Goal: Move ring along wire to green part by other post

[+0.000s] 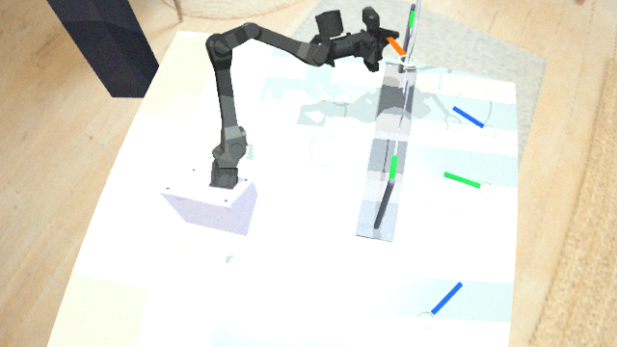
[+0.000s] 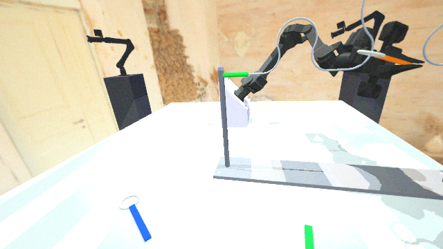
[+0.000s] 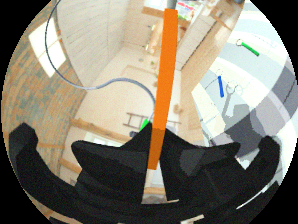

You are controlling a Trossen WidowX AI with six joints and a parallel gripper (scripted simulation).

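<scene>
The orange-handled ring is 80 mm to the right of my gripper tip and 20 mm above it.
</scene>
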